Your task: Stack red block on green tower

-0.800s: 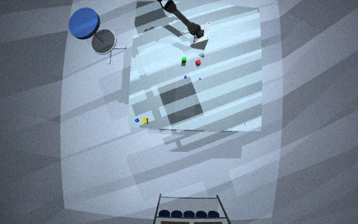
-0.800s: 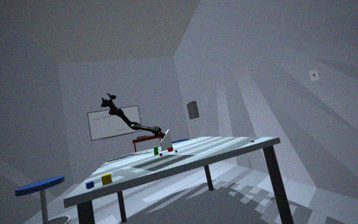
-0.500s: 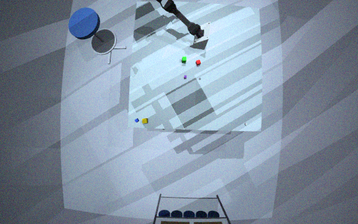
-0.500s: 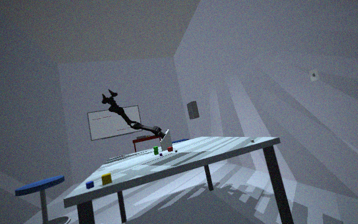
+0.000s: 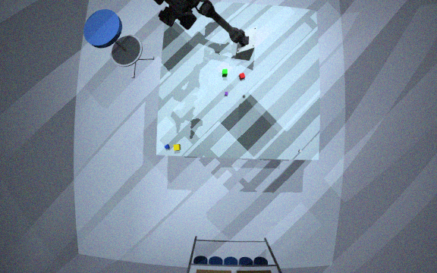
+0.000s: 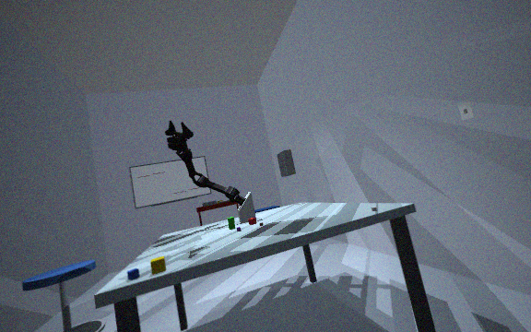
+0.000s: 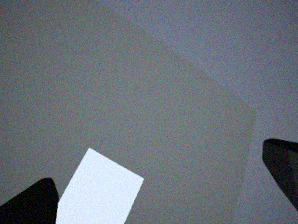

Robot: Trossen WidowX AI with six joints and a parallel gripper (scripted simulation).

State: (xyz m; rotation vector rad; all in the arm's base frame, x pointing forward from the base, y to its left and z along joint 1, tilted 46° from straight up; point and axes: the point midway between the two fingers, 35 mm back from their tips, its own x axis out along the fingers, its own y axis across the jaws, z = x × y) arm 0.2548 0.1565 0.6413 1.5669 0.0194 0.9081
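Now: the red block 4 cm behind my gripper tip, 36 cm to the left of it and 72 cm below it. Also, from my gripper tip: blue block 55 cm ahead, 17 cm to the right, 72 cm below; then yellow block 55 cm ahead, 9 cm to the right, 72 cm below; then purple block 11 cm ahead, 25 cm to the left, 73 cm below.
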